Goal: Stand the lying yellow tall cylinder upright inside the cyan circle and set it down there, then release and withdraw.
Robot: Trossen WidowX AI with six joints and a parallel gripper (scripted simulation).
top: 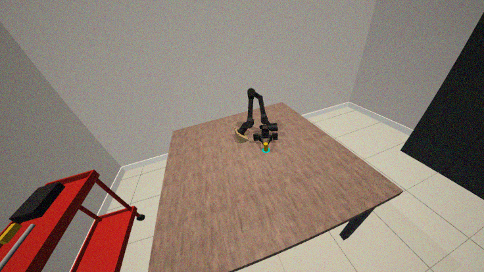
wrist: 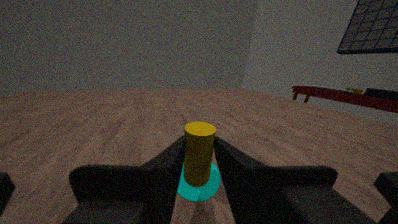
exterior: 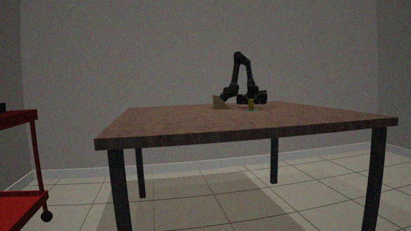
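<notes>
Right now my gripper tip is 20 mm above the yellow cylinder. Also, from my gripper tip: cyan circle (50 mm below).
</notes>
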